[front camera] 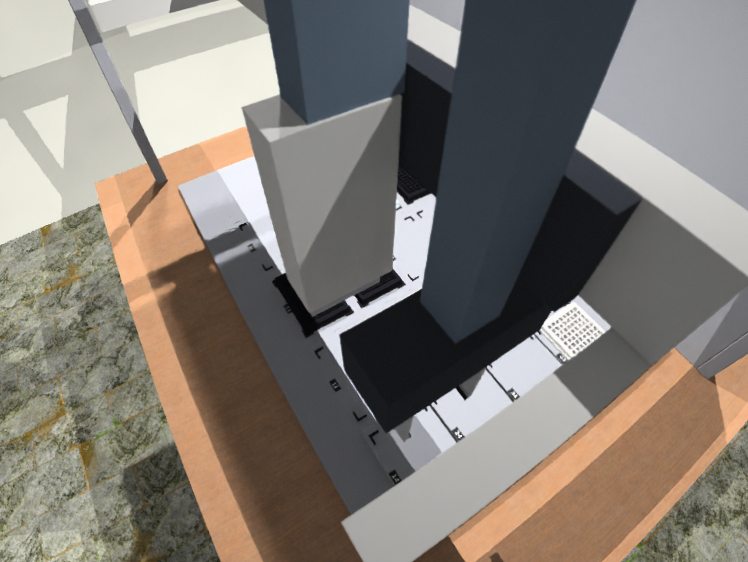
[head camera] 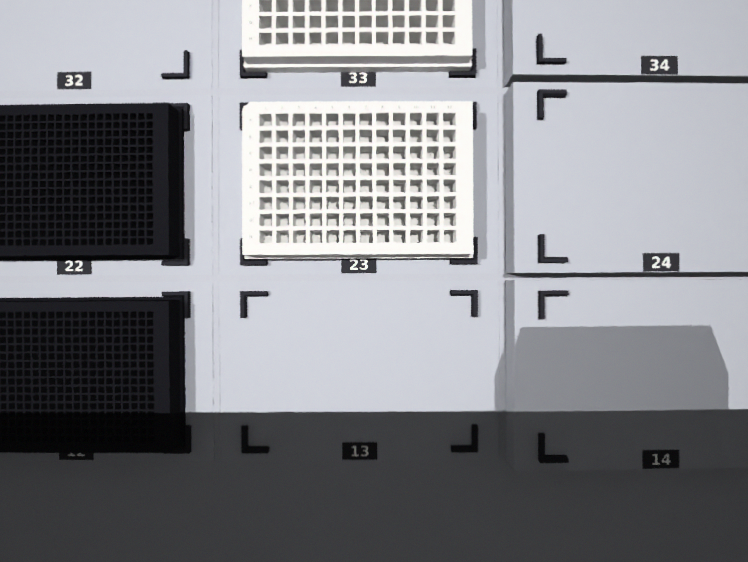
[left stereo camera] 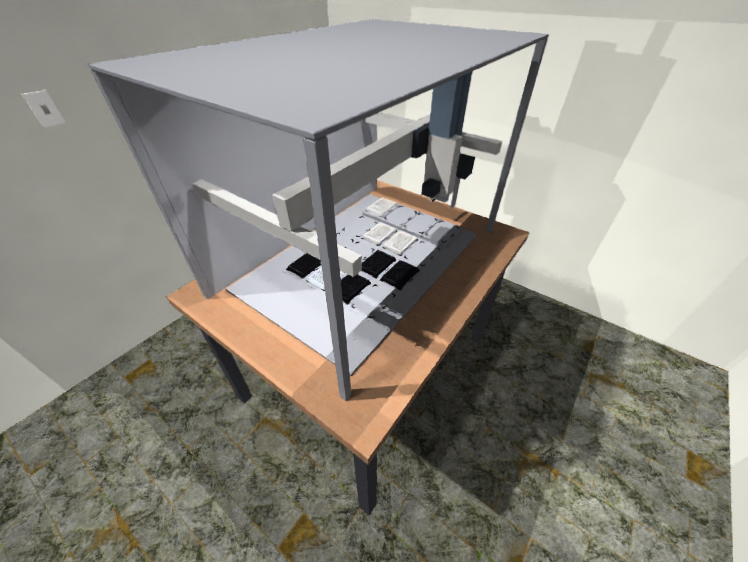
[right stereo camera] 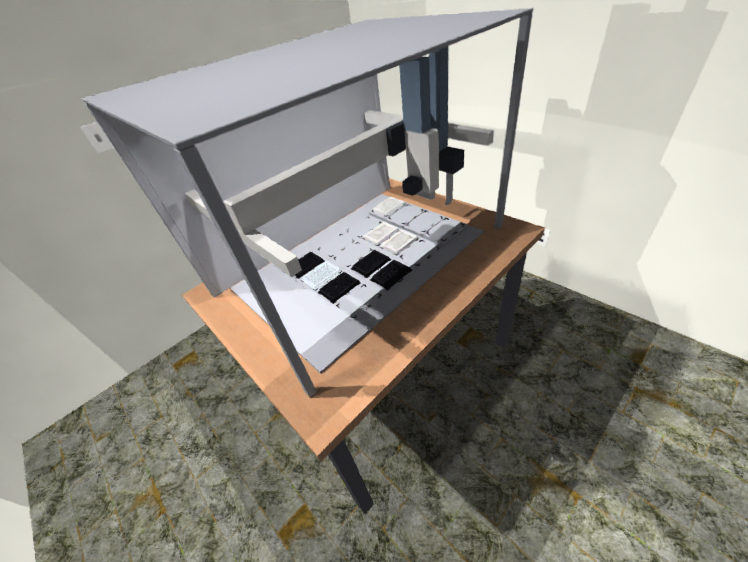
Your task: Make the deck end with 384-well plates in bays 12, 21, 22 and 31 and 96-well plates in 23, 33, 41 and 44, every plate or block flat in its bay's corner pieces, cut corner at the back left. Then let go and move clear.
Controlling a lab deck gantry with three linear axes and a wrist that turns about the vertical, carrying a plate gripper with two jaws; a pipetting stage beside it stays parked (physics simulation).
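Frame: origin at the robot's base, x ahead, y left, z up, level; millimetres.
Seen in the pictures: gripper, between the fingertips: [left stereo camera: 443, 203] [right stereo camera: 439, 200]; robot's base, origin of its link: [front camera: 241, 227] [left stereo camera: 372, 317] [right stereo camera: 353, 317].
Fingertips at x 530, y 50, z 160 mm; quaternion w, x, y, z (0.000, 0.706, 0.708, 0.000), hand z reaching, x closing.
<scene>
Offsets run from my fingertips to a thing's top centre. "*": to the spot under its first point.
My gripper [front camera: 435, 416] [right stereo camera: 449, 201] is open and empty, high over the right front of the deck. In the head view, white 96-well plates lie in bays 23 @(dx -138, dy +100, dz -146 mm) [head camera: 357, 178] and 33 @(* dx -138, dy +179, dz -146 mm) [head camera: 357, 30]; 23's cut corner is back left. Black 384-well plates in bays 22 @(dx -302, dy +100, dz -146 mm) [head camera: 78, 178] and 12 @(dx -302, dy -7, dz -146 mm) [head camera: 78, 362] have their left ends out of frame. In the left stereo view, a bright plate [left stereo camera: 326, 276] lies in bay 31, black plates in 21 @(dx -466, dy +100, dz -146 mm) [left stereo camera: 354, 288] and 41 @(dx -466, dy +314, dz -146 mm) [left stereo camera: 303, 264]. A white plate @(dx +26, dy +314, dz -131 mm) [front camera: 574, 331] [left stereo camera: 380, 207] lies in bay 44. Wells in 41 are too small to tell.
The grey gantry beam [left stereo camera: 362, 166] spans above the deck. The parked pipetting stage [front camera: 338, 211] [right stereo camera: 421, 160] hangs beside the gripper and hides much of the deck in the front view. Corner pieces show in bays 13, 14 and 24. Posts [left stereo camera: 329, 271] stand at the enclosure's corners.
</scene>
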